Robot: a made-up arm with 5 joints.
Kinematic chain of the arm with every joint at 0, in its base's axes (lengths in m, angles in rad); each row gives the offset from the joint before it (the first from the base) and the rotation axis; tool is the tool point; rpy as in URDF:
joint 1: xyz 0 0 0.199 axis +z
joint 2: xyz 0 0 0 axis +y
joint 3: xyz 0.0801 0 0.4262 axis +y
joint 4: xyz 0.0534 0 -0.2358 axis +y
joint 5: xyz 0.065 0 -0.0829 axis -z
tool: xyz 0 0 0 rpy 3.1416 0 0
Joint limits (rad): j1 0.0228..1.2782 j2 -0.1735..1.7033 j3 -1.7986..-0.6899 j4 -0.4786..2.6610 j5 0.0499..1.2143
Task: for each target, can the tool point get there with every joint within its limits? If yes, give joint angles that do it. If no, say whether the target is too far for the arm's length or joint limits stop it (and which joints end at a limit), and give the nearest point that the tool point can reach.
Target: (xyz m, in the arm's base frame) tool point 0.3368 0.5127 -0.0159
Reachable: yes | joints 0.9895 1.2071 -1.5066 0.2872 0.2907
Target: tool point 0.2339 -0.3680 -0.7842
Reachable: no: too far | nearest point 0.3372 0.0077 -0.2757 | short by 0.641 m
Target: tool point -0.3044 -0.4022 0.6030
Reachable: no: joint limits stop it (at a limit: joint 1, joint 2, joint 3, joint 4) | nearest point 0.1238 0.0028 0.4753 | short by 0.603 m
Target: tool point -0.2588 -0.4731 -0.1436
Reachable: no: joint limits stop it (at a limit: joint 1, joint 2, joint 3) | nearest point 0.1349 0.0031 -0.1144 | short by 0.619 m
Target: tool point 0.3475 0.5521 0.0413
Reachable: yes | joints 1.0090 1.1511 -1.7074 0.6079 0.8091
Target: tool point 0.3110 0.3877 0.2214
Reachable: yes | joints 0.8947 0.6260 -0.7879 -0.2288 0.2976
